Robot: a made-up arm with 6 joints. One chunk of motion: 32 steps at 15 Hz.
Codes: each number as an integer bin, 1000 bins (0 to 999) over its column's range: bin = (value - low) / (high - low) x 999, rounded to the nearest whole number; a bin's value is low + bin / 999 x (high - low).
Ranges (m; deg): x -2..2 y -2..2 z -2..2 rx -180..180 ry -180..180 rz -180..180
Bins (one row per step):
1: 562 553 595 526 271 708
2: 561 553 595 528 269 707
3: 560 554 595 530 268 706
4: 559 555 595 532 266 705
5: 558 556 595 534 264 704
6: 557 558 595 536 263 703
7: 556 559 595 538 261 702
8: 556 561 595 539 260 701
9: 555 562 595 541 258 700
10: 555 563 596 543 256 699
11: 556 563 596 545 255 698
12: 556 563 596 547 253 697
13: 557 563 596 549 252 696
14: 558 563 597 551 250 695
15: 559 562 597 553 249 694
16: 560 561 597 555 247 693
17: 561 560 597 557 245 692
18: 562 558 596 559 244 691
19: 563 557 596 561 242 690
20: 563 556 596 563 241 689
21: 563 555 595 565 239 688
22: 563 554 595 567 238 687
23: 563 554 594 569 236 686
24: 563 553 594 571 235 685
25: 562 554 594 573 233 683
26: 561 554 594 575 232 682
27: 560 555 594 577 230 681
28: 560 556 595 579 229 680
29: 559 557 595 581 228 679
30: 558 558 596 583 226 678
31: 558 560 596 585 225 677
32: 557 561 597 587 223 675
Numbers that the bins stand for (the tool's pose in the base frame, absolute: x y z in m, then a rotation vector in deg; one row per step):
1: 0.2503 0.2142 0.3824 9.55 -82.34 75.14
2: 0.2462 0.2142 0.3824 10.27 -83.06 74.77
3: 0.2422 0.2182 0.3824 10.99 -83.42 74.41
4: 0.2382 0.2222 0.3824 11.71 -84.14 74.05
5: 0.2342 0.2262 0.3824 12.43 -84.86 73.69
6: 0.2302 0.2342 0.3824 13.15 -85.23 73.33
7: 0.2262 0.2382 0.3824 13.87 -85.95 72.97
8: 0.2262 0.2462 0.3824 14.23 -86.31 72.61
9: 0.2222 0.2503 0.3824 14.95 -87.03 72.25
10: 0.2222 0.2543 0.3864 15.68 -87.75 71.89
11: 0.2262 0.2543 0.3864 16.40 -88.11 71.53
12: 0.2262 0.2543 0.3864 17.12 -88.83 71.17
13: 0.2302 0.2543 0.3864 17.84 -89.19 70.81
14: 0.2342 0.2543 0.3904 18.56 -89.91 70.45
15: 0.2382 0.2503 0.3904 19.28 -90.27 70.09
16: 0.2422 0.2462 0.3904 20.00 -90.99 69.73
17: 0.2462 0.2422 0.3904 20.72 -91.71 69.37
18: 0.2503 0.2342 0.3864 21.44 -92.07 69.01
19: 0.2543 0.2302 0.3864 22.16 -92.79 68.65
20: 0.2543 0.2262 0.3864 22.88 -93.15 68.29
21: 0.2543 0.2222 0.3824 23.60 -93.87 67.93
22: 0.2543 0.2182 0.3824 24.32 -94.23 67.57
23: 0.2543 0.2182 0.3784 25.05 -94.95 67.21
24: 0.2543 0.2142 0.3784 25.77 -95.32 66.85
25: 0.2503 0.2182 0.3784 26.49 -96.04 66.13
26: 0.2462 0.2182 0.3784 27.21 -96.40 65.77
27: 0.2422 0.2222 0.3784 27.93 -97.12 65.41
28: 0.2422 0.2262 0.3824 28.65 -97.48 65.05
29: 0.2382 0.2302 0.3824 29.37 -97.84 64.68
30: 0.2342 0.2342 0.3864 30.09 -98.56 64.32
31: 0.2342 0.2422 0.3864 30.81 -98.92 63.96
32: 0.2302 0.2462 0.3904 31.53 -99.64 63.24

